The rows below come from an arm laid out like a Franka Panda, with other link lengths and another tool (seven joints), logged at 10 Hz.
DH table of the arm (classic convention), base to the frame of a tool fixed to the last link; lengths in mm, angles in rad. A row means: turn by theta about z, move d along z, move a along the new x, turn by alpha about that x. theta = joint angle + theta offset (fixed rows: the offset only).
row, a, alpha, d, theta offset
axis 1, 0, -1.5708, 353, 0
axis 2, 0, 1.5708, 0, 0
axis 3, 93.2, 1.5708, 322.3, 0
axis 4, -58.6, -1.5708, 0, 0
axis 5, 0, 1.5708, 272.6, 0
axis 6, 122.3, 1.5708, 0, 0
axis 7, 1.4, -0.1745, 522.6, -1.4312
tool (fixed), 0, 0, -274.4, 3.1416
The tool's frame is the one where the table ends.
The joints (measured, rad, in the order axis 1, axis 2, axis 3, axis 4, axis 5, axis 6, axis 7), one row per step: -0.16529, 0.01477, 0.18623, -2.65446, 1.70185, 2.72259, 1.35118; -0.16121, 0.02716, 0.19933, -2.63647, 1.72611, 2.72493, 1.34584; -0.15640, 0.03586, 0.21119, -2.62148, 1.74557, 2.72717, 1.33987; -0.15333, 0.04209, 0.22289, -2.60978, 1.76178, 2.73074, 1.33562; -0.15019, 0.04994, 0.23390, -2.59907, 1.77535, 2.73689, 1.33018; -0.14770, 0.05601, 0.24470, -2.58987, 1.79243, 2.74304, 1.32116; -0.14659, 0.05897, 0.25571, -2.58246, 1.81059, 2.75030, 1.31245; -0.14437, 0.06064, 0.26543, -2.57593, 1.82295, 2.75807, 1.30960; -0.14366, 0.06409, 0.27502, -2.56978, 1.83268, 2.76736, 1.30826; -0.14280, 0.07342, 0.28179, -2.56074, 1.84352, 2.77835, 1.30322; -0.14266, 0.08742, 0.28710, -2.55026, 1.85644, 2.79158, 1.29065
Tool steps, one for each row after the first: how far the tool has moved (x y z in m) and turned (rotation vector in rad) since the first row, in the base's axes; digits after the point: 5 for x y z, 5 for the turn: 0.00610, 0.00660, 0.00070, 0.00940, -0.00734, -0.00133; 0.01122, 0.01334, 0.00202, 0.01612, -0.01549, 0.00162; 0.01509, 0.01897, 0.00324, 0.02072, -0.02184, 0.00362; 0.01818, 0.02390, 0.00337, 0.02168, -0.02572, 0.00706; 0.02067, 0.02844, 0.00378, 0.02241, -0.03110, 0.00931; 0.02263, 0.03203, 0.00490, 0.02232, -0.03727, 0.00872; 0.02439, 0.03540, 0.00622, 0.02162, -0.04140, 0.00833; 0.02578, 0.03770, 0.00654, 0.01939, -0.04260, 0.00676; 0.02765, 0.03867, 0.00517, 0.01553, -0.04196, 0.00353; 0.02939, 0.03843, 0.00215, 0.00793, -0.04056, 0.00108
